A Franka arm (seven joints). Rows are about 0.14 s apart.
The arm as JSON. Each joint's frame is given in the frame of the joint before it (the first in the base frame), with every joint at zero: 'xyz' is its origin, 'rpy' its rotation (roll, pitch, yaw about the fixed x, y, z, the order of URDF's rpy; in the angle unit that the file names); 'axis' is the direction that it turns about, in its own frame. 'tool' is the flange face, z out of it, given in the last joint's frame.
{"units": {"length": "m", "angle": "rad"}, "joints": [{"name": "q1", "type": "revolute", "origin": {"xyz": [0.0, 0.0, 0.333], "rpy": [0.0, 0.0, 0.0]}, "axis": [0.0, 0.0, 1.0]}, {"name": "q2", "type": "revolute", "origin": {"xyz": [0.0, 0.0, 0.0], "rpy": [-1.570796, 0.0, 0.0]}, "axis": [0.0, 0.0, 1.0]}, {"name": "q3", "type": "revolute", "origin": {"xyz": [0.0, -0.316, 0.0], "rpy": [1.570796, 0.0, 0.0]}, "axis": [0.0, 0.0, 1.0]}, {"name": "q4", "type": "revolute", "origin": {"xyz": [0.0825, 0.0, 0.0], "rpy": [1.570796, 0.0, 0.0]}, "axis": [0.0, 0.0, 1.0]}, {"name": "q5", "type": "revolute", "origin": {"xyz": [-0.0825, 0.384, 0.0], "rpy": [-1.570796, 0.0, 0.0]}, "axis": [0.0, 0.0, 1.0]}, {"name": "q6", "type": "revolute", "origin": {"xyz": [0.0, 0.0, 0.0], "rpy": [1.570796, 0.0, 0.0]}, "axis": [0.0, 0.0, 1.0]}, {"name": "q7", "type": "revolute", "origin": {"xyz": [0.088, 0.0, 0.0], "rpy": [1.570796, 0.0, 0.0]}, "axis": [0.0, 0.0, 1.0]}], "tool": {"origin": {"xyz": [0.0, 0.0, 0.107], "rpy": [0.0, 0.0, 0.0]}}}
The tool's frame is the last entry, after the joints.
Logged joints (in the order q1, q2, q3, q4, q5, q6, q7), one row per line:
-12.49 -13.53 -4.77 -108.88 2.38 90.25 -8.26
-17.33 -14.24 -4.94 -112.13 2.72 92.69 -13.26
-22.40 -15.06 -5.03 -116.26 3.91 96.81 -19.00
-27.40 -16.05 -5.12 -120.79 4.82 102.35 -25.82
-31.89 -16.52 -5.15 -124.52 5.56 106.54 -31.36
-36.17 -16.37 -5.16 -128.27 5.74 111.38 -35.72
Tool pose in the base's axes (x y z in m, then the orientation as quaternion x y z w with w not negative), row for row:
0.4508 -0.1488 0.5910 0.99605 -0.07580 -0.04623 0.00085
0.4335 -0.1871 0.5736 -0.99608 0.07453 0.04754 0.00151
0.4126 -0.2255 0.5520 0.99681 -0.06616 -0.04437 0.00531
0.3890 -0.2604 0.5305 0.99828 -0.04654 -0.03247 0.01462
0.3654 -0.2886 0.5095 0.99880 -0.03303 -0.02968 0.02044
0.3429 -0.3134 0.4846 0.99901 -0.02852 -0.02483 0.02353
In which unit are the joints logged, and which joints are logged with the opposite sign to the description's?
The joints are logged in degrees. Opposite sign: q5.
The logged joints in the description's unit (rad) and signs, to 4 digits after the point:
-0.2180 -0.2361 -0.0833 -1.9003 -0.0415 1.5752 -0.1442
-0.3025 -0.2485 -0.0862 -1.9570 -0.0475 1.6177 -0.2314
-0.3910 -0.2628 -0.0878 -2.0291 -0.0682 1.6897 -0.3316
-0.4782 -0.2801 -0.0894 -2.1082 -0.0841 1.7863 -0.4506
-0.5566 -0.2883 -0.0899 -2.1733 -0.0970 1.8595 -0.5473
-0.6313 -0.2857 -0.0901 -2.2387 -0.1002 1.9439 -0.6234

